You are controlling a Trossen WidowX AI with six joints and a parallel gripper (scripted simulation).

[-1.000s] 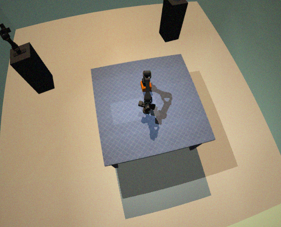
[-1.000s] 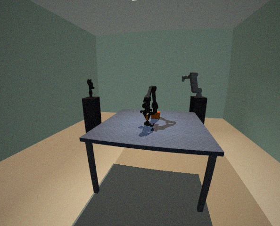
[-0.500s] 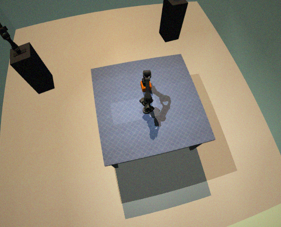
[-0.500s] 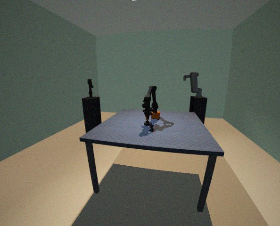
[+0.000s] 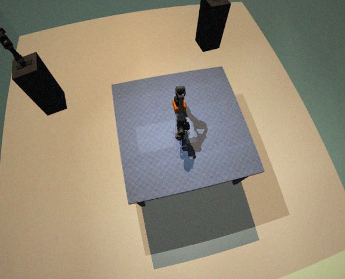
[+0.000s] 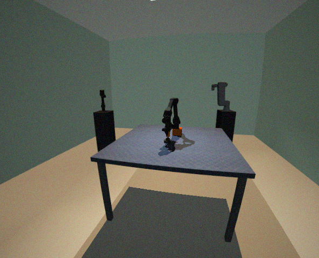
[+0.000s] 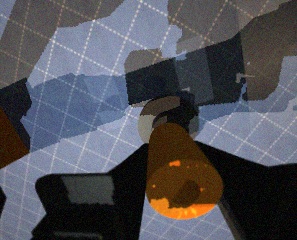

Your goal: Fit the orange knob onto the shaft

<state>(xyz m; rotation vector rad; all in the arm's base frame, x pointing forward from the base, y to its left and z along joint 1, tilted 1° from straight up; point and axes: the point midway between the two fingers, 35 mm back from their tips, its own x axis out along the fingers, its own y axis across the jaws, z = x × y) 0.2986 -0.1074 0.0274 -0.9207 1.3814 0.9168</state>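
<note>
The dark shaft is 40 mm below my gripper tip. The rest, counted from my gripper tip: orange knob (20 mm above).
</note>
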